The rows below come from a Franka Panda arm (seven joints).
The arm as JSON. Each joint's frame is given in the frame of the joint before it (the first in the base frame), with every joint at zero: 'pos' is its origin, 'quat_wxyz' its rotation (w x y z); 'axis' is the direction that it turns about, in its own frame. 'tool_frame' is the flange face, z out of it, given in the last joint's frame.
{
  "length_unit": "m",
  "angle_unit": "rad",
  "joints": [
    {
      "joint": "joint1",
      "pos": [
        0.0,
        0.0,
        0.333
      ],
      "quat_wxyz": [
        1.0,
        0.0,
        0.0,
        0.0
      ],
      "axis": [
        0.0,
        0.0,
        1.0
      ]
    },
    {
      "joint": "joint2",
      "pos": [
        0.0,
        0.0,
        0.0
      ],
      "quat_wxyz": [
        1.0,
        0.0,
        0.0,
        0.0
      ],
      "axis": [
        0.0,
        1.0,
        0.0
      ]
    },
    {
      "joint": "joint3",
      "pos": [
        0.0,
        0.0,
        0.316
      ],
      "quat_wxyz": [
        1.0,
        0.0,
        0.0,
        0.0
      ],
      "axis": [
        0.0,
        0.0,
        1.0
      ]
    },
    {
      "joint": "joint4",
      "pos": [
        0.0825,
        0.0,
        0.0
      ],
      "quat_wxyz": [
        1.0,
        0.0,
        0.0,
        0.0
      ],
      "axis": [
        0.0,
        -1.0,
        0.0
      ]
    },
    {
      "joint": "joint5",
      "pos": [
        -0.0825,
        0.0,
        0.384
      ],
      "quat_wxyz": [
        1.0,
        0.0,
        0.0,
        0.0
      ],
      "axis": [
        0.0,
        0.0,
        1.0
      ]
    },
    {
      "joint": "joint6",
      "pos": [
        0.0,
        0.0,
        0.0
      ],
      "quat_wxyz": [
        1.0,
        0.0,
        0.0,
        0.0
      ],
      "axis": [
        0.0,
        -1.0,
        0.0
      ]
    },
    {
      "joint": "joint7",
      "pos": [
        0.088,
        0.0,
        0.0
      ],
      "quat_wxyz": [
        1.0,
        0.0,
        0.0,
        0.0
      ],
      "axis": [
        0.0,
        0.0,
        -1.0
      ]
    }
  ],
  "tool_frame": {
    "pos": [
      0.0,
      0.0,
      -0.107
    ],
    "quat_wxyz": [
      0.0,
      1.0,
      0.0,
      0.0
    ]
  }
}
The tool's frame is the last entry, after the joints.
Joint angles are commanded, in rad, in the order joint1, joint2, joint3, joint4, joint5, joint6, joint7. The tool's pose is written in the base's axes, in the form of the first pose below.
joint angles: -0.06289, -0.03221, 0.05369, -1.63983, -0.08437, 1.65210, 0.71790
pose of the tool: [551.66 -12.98 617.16], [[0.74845 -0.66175 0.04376], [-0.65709 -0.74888 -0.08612], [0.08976 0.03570 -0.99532]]
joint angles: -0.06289, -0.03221, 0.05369, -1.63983, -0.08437, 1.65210, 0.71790
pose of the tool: [551.66 -12.98 617.16], [[0.74845 -0.66175 0.04376], [-0.65709 -0.74888 -0.08612], [0.08976 0.03570 -0.99532]]
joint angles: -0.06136, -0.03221, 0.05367, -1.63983, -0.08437, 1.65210, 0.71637
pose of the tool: [551.68 -12.15 617.16], [[0.75045 -0.65947 0.04389], [-0.65481 -0.75088 -0.08605], [0.08970 0.03584 -0.99532]]
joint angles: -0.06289, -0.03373, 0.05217, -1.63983, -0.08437, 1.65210, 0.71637
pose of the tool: [551.21 -13.81 618.00], [[0.74833 -0.66179 0.04514], [-0.65708 -0.74887 -0.08623], [0.09087 0.03487 -0.99525]]
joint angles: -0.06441, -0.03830, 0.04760, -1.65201, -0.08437, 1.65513, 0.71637
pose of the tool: [549.70 -17.11 614.96], [[0.74488 -0.66599 0.04007], [-0.66144 -0.74499 -0.08647], [0.08744 0.03791 -0.99545]]
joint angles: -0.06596, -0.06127, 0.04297, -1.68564, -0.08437, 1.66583, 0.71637
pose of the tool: [542.94 -20.07 612.36], [[0.74135 -0.66995 0.03957], [-0.66533 -0.74141 -0.08744], [0.08792 0.03850 -0.99538]]
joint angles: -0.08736, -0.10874, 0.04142, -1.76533, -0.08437, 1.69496, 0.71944
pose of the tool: [528.59 -31.26 602.16], [[0.72562 -0.68723 0.03446], [-0.68261 -0.72524 -0.08978], [0.08669 0.04162 -0.99537]]
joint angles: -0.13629, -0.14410, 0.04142, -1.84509, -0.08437, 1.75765, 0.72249
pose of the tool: [518.78 -55.58 587.97], [[0.69118 -0.72107 0.04826], [-0.71559 -0.69221 -0.09374], [0.10100 0.03025 -0.99443]]
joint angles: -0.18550, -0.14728, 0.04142, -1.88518, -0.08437, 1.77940, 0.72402
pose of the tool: [513.79 -80.67 572.19], [[0.65670 -0.75360 0.02876], [-0.74883 -0.65612 -0.09361], [0.08942 0.03994 -0.99519]]
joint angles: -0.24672, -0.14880, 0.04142, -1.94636, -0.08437, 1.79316, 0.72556
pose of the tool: [503.02 -110.97 544.68], [[0.61234 -0.79029 -0.02171], [-0.78871 -0.60876 -0.08568], [0.05450 0.06959 -0.99609]]
